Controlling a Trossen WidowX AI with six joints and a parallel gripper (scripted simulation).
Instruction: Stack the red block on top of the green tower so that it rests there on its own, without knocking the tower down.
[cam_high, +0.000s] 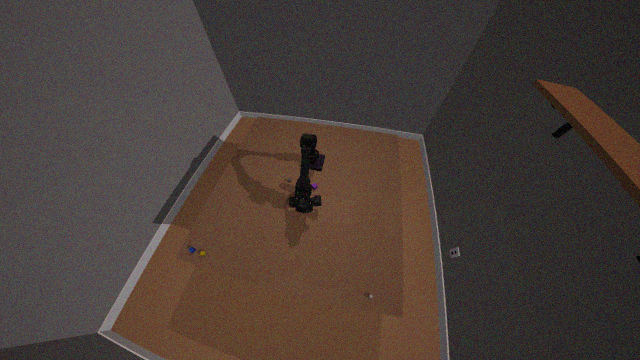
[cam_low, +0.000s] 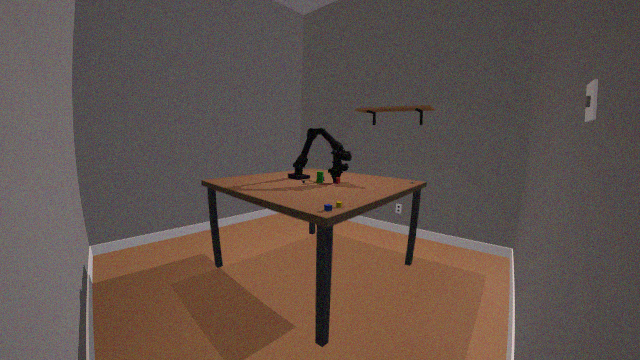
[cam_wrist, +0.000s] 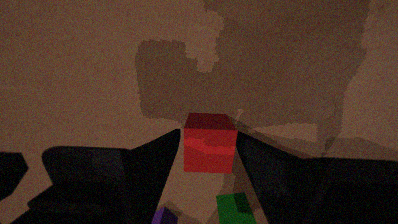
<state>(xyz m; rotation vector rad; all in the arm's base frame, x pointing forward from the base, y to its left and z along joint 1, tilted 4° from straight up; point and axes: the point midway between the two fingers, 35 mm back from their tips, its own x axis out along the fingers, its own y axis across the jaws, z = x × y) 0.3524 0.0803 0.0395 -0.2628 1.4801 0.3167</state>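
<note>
Now: gripper tip 16 cm past the purple block. From my gripper tip the other things lie so: blue block 55 cm to the right, 48 cm ahead; then red block 1 cm above; then yellow block 48 cm ahead, 47 cm to the right.
</note>
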